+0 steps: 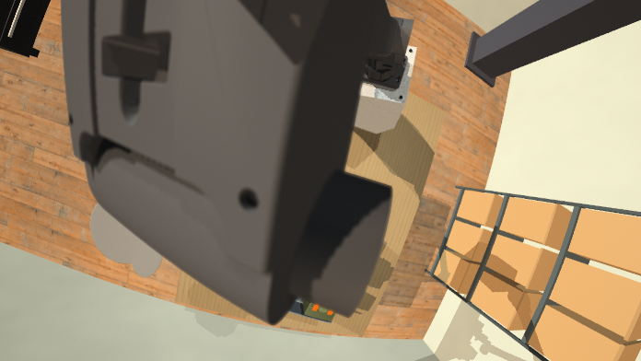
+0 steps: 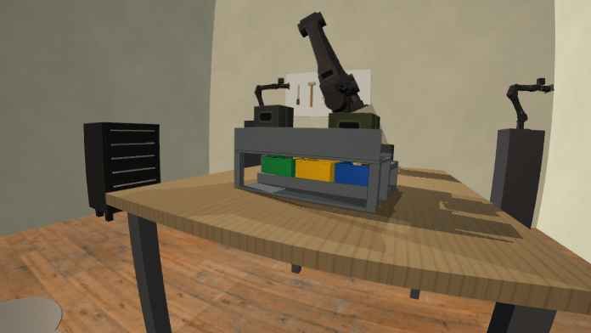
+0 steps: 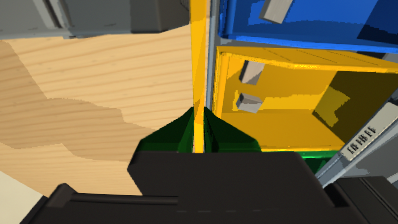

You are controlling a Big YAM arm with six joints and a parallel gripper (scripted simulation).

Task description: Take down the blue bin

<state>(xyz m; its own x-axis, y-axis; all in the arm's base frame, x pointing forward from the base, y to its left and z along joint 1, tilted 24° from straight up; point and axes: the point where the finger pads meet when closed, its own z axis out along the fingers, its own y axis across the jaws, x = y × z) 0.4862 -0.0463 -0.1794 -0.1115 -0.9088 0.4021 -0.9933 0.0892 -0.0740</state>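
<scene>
The yellow bin lies 110 mm ahead of my hand, 10 mm to the right of it and 40 mm below it. From my hand the other things lie so: grey case: 30 mm behind, 120 mm to the left, 10 mm below; then yellow rod: 10 mm below; then green bin: 90 mm ahead, 120 mm to the right, 40 mm below.
</scene>
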